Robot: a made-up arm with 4 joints. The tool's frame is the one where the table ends. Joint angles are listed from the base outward.
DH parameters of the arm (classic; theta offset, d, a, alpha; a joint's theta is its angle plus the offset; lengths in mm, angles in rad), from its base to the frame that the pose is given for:
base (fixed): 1.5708 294 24 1.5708
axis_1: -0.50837 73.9 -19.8 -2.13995
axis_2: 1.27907 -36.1 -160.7 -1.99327
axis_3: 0.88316 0 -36.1 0
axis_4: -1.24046 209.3 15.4 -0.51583
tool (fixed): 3.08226 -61.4 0 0
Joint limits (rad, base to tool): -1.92..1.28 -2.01..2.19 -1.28..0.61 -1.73..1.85
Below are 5 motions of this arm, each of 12 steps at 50 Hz.
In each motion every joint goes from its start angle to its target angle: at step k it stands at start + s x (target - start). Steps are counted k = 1, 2, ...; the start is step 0. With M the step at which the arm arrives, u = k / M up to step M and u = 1 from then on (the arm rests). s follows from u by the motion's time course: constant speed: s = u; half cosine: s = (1 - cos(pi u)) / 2; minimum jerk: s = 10 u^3 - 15 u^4 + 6 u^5.
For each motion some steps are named. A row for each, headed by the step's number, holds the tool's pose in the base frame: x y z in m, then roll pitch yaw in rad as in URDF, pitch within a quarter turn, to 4 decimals.
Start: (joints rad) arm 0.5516 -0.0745 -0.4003 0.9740
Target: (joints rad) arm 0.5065 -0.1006 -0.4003 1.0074
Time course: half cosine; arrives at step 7
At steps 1, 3, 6, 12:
1: 0.1928 -0.2064 0.2884 2.8323 -0.6542 -0.5547
3: 0.1911 -0.2071 0.2906 2.8265 -0.6679 -0.5648
6: 0.1884 -0.2082 0.2943 2.8172 -0.6911 -0.5814
12: 0.1882 -0.2083 0.2946 2.8164 -0.6932 -0.5829

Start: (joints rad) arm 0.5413 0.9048 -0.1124 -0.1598
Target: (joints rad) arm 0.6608 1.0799 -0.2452 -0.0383
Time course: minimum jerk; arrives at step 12
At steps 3, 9, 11, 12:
3: 0.3125 -0.0207 0.3892 2.1823 0.1972 0.7914
9: 0.3153 0.0083 0.3884 2.1877 0.1841 0.9097
11: 0.3153 0.0120 0.3885 2.1876 0.1819 0.9242
12: 0.3153 0.0122 0.3885 2.1876 0.1818 0.9249

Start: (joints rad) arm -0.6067 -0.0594 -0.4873 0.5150
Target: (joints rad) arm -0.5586 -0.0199 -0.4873 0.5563
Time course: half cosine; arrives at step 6
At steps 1, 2, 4, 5, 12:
1: 0.2077 -0.0643 0.5140 1.4863 -0.2382 0.1441
2: 0.2088 -0.0651 0.5127 1.4909 -0.2398 0.1498
4: 0.2119 -0.0674 0.5089 1.5035 -0.2445 0.1654
5: 0.2130 -0.0683 0.5075 1.5081 -0.2464 0.1711
12: 0.2134 -0.0685 0.5070 1.5099 -0.2471 0.1732

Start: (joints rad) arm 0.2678 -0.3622 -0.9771 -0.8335
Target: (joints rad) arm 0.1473 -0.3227 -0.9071 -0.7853
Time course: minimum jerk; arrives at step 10
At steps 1, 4, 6, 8, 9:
1: 0.2144 -0.2473 0.3226 -2.6869 1.0712 1.2234
4: 0.2157 -0.2448 0.3355 -2.7888 1.1087 1.1272
6: 0.2171 -0.2410 0.3504 -2.9301 1.1457 0.9943
8: 0.2182 -0.2378 0.3608 -3.0442 1.1664 0.8872
9: 0.2184 -0.2372 0.3628 -3.0672 1.1697 0.8657

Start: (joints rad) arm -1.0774 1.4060 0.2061 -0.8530
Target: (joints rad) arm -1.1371 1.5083 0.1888 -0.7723
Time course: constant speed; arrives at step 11
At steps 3, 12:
3: 0.2939 0.1098 0.2039 -0.5929 0.6389 -1.1831
12: 0.2862 0.1003 0.1846 -0.6901 0.6254 -1.2281

